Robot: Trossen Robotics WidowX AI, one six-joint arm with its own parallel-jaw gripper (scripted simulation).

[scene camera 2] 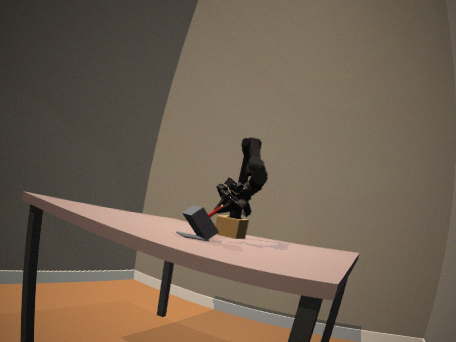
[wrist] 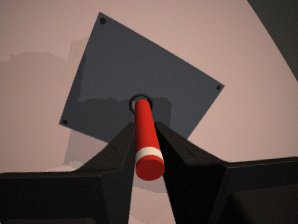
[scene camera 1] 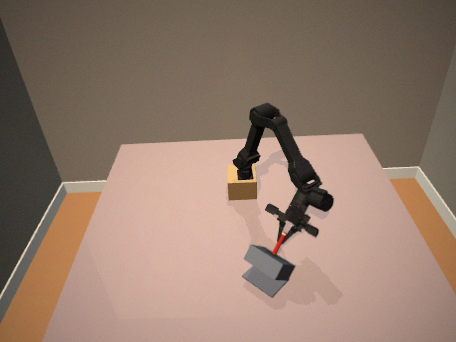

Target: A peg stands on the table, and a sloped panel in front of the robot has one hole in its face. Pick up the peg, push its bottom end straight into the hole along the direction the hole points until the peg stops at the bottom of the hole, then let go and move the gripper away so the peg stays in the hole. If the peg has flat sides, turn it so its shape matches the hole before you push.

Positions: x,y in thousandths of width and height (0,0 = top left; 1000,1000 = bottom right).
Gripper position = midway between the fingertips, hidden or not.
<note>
The gripper (scene camera 1: 613,709) carries a red peg (wrist: 502,739). Further things: a sloped panel (scene camera 1: 611,785).
The gripper shows as well in scene camera 2 (scene camera 2: 473,618) and in the wrist view (wrist: 488,574). The sloped panel shows as well in scene camera 2 (scene camera 2: 433,636) and in the wrist view (wrist: 398,283).
</note>
